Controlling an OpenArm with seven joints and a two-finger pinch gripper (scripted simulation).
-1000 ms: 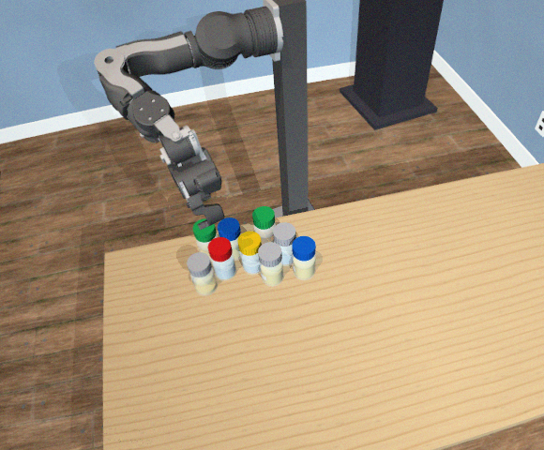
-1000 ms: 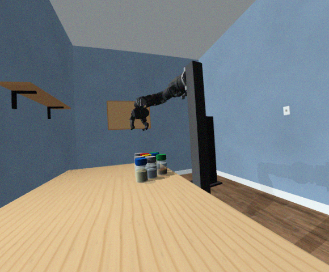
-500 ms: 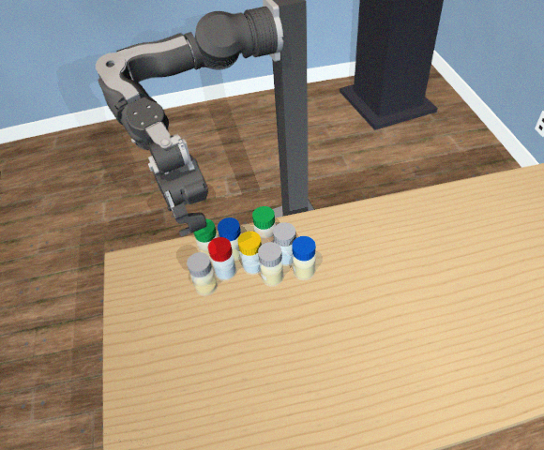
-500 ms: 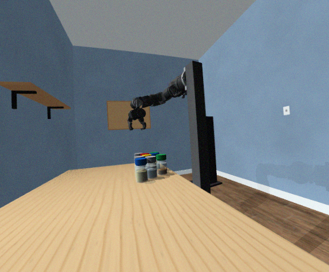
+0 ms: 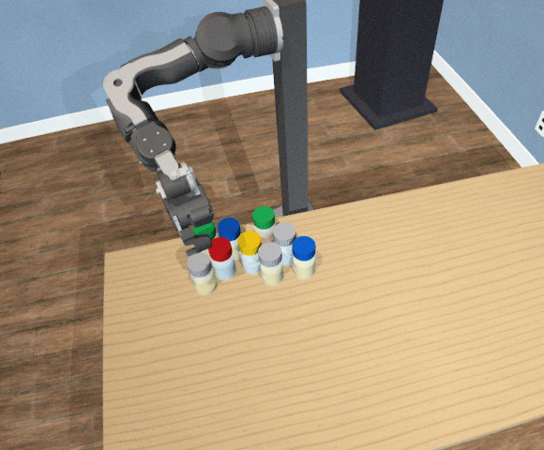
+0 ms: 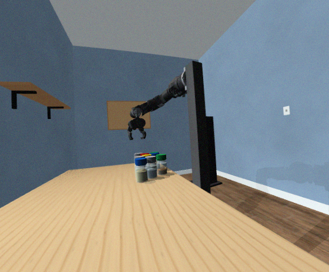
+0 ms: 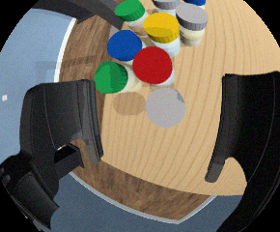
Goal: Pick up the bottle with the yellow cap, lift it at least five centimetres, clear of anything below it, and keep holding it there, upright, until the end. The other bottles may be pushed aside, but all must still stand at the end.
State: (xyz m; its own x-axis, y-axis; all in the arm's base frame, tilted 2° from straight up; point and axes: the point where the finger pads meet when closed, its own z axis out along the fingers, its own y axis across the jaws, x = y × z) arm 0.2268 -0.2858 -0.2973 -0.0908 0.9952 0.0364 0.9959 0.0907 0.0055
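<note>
Right now the grey-capped bottle is 150 mm below my hand and 10 mm to the right of it. Also, from my hand: green-capped bottle: 150 mm below, 100 mm behind, 40 mm to the left; then yellow-capped bottle: 150 mm below, 120 mm to the left, 20 mm behind.
</note>
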